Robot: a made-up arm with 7 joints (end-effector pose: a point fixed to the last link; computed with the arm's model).
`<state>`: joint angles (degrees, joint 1 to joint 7).
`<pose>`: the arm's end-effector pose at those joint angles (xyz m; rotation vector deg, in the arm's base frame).
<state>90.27 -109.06 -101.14 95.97 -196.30 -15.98 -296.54</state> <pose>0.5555 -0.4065 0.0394 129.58 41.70 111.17</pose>
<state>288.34 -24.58 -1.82 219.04 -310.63 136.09 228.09</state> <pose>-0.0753 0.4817 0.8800 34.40 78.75 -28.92</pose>
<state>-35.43 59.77 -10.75 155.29 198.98 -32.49 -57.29</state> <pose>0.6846 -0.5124 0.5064 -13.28 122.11 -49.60</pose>
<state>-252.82 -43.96 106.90 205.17 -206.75 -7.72 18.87</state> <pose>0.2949 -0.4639 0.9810 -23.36 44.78 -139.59</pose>
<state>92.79 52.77 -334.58 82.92 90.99 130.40 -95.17</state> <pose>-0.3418 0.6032 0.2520 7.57 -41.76 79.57</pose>
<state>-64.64 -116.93 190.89 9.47 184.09 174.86 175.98</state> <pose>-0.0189 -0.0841 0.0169 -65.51 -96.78 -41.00</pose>
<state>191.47 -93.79 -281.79 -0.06 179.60 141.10 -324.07</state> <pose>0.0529 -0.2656 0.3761 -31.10 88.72 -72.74</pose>
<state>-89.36 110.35 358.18 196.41 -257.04 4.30 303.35</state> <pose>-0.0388 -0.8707 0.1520 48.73 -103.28 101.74</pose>
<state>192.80 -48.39 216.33 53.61 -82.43 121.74 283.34</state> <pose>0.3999 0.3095 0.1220 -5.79 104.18 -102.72</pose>
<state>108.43 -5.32 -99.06 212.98 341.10 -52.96 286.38</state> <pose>-0.2917 -0.0779 0.9880 -66.64 -59.58 69.69</pose>
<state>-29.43 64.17 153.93 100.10 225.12 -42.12 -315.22</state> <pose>0.2962 0.0251 0.9919 30.62 -44.62 -109.43</pose>
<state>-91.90 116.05 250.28 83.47 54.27 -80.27 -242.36</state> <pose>-0.4502 -0.5433 0.3024 44.23 -50.88 90.60</pose>
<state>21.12 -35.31 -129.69 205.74 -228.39 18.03 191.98</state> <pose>-0.4320 0.0251 1.0769 -18.29 -1.81 25.77</pose>
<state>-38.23 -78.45 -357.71 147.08 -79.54 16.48 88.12</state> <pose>-0.6213 0.5488 0.7739 -60.59 6.17 147.97</pose>
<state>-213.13 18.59 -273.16 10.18 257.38 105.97 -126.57</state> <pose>-0.2245 -0.1844 0.2536 -66.69 -63.34 30.32</pose>
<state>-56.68 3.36 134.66 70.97 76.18 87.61 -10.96</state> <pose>0.0606 0.5647 0.6662 -86.95 -65.70 60.26</pose>
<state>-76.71 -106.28 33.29 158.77 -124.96 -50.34 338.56</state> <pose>-0.0171 0.8471 0.2086 -88.83 20.82 -56.11</pose>
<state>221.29 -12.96 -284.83 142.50 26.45 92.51 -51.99</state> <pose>0.3300 -0.1861 1.1226 136.39 9.97 47.38</pose>
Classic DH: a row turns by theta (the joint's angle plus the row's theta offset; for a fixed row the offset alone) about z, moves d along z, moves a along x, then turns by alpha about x. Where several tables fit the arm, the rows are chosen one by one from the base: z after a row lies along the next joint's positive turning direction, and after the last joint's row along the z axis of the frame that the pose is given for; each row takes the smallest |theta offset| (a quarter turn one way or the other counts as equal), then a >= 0, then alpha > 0; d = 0 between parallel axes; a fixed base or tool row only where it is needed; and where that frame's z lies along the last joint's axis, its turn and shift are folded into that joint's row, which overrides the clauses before.
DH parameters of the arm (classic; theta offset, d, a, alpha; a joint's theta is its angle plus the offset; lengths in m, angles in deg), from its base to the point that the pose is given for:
joint 1: 0 0.3201 0 -90
joint 2: 0 0 0 90
joint 3: 0 0.4058 0.0838 90
joint 4: 0 0 0.0978 90
joint 5: 0 0.4323 0 90
joint 6: 0 0 0.0604 -90
joint 7: 0 0.077 0 0

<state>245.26 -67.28 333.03 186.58 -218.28 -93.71 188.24</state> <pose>0.2615 0.6654 0.5982 -51.00 -47.42 54.64</pose>
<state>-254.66 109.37 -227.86 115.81 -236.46 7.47 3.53</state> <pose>-0.5984 0.6236 0.3889 41.98 -66.10 -118.48</pose>
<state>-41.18 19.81 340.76 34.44 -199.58 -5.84 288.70</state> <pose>0.1620 -0.3437 0.2056 47.60 -166.96 18.20</pose>
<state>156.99 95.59 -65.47 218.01 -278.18 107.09 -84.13</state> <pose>-0.7750 0.0206 0.2798 133.66 -113.43 24.18</pose>
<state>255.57 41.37 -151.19 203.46 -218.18 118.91 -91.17</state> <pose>-0.1023 -0.6785 0.7150 -175.87 13.74 23.38</pose>
